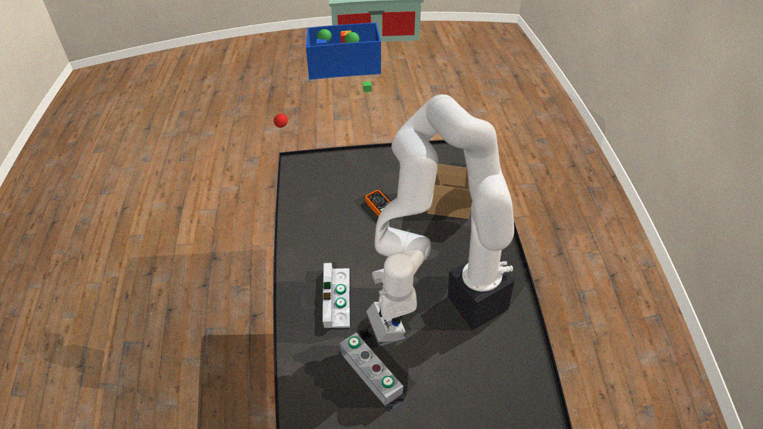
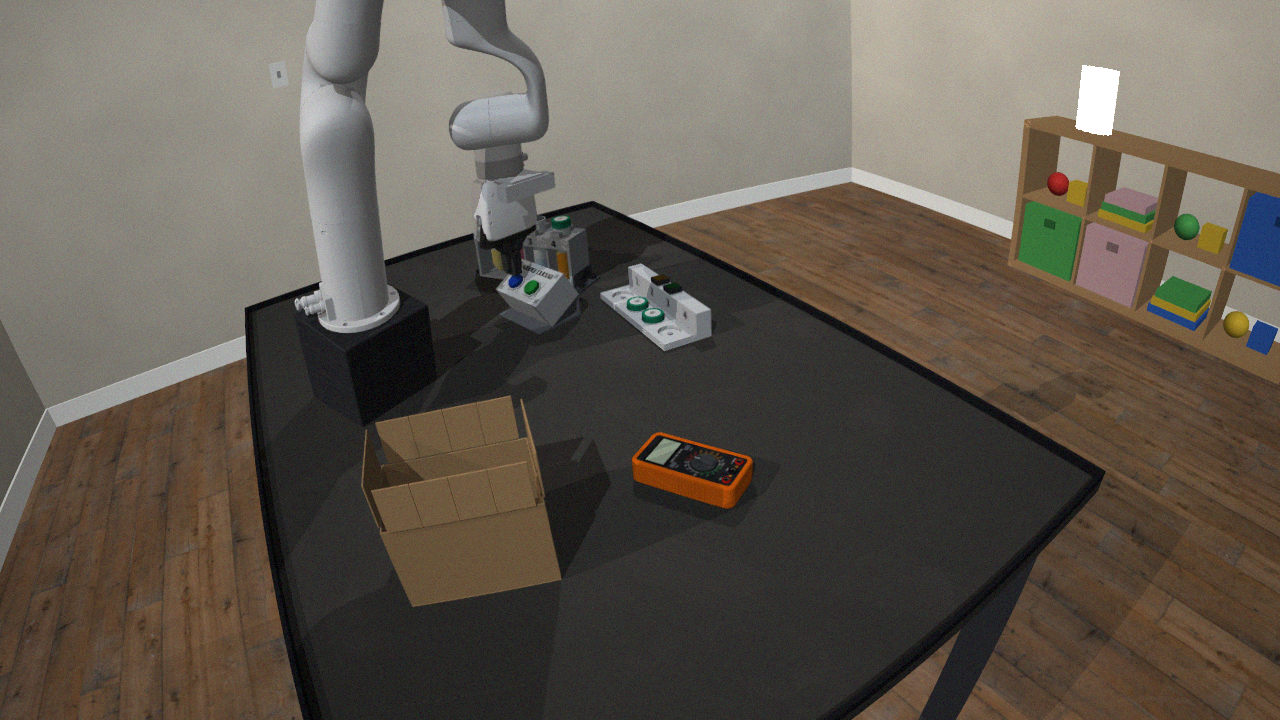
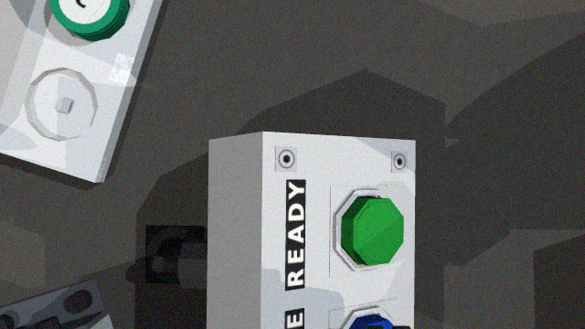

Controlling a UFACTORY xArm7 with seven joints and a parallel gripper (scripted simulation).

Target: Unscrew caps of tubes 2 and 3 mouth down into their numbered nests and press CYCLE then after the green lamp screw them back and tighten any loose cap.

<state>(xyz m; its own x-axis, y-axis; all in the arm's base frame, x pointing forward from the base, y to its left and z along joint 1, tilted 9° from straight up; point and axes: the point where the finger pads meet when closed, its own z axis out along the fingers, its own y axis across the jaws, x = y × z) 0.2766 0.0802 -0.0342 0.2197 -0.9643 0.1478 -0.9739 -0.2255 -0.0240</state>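
My gripper is now 3 cm above the blue key. Also, from my hand: cap 13 cm ahead, 8 cm to the left, 2 cm above; then green key 1 cm ahead, 4 cm to the right, 3 cm below; then key housing 2 cm ahead, 2 cm to the right, 5 cm below.
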